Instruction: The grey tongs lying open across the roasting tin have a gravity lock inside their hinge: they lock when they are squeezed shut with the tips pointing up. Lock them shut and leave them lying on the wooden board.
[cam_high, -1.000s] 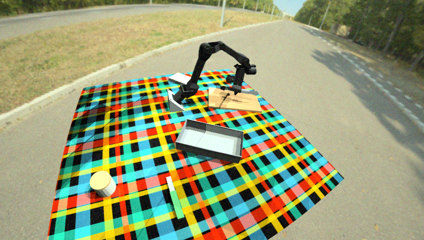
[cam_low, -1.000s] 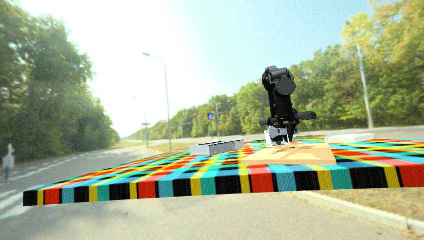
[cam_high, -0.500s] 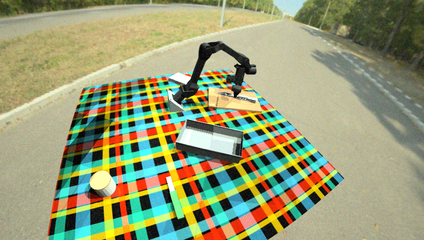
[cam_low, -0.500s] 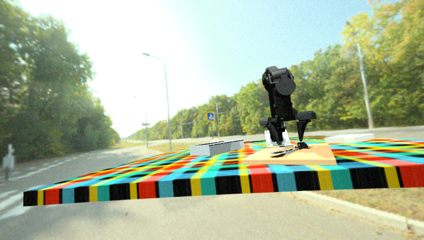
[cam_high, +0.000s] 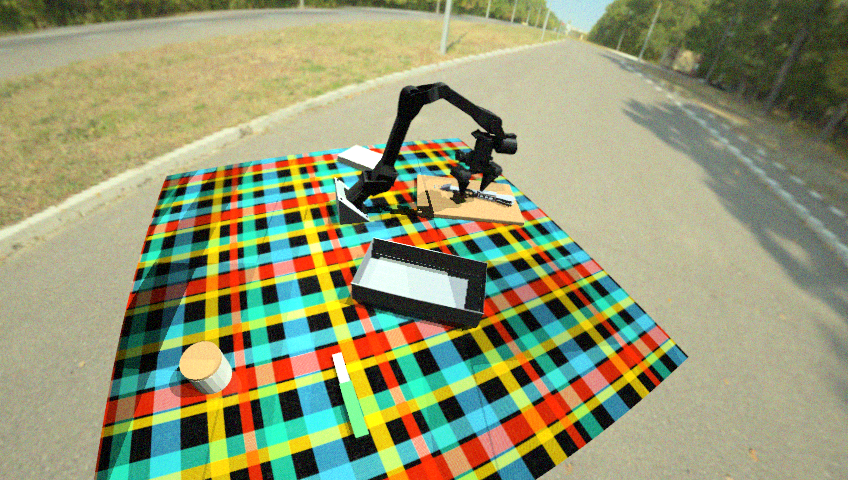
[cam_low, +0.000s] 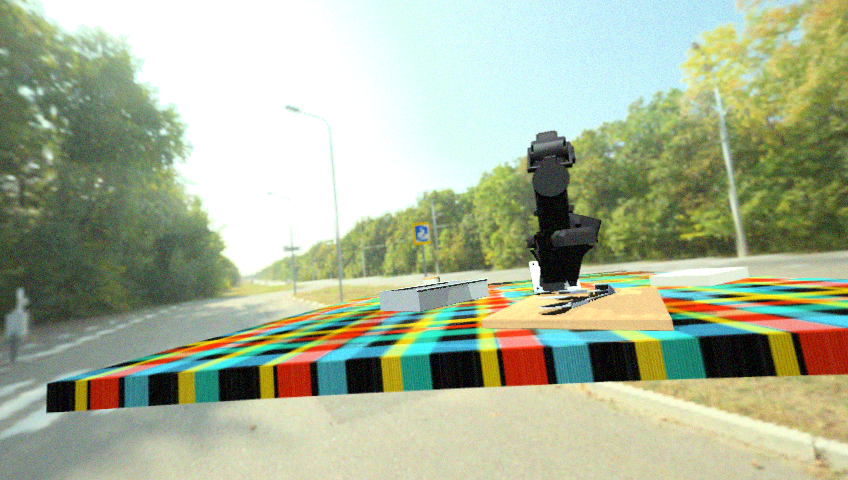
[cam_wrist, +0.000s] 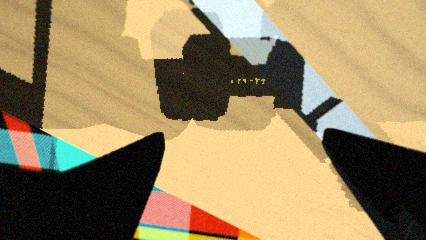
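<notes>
My gripper tip is now 40 mm above the wooden board, 20 mm past it and 10 mm to the right of it. The rest, counted from my gripper tip: white flat block 350 mm behind, 300 mm to the right, 30 mm below; then roasting tin 320 mm ahead, 280 mm to the right, 20 mm below.
</notes>
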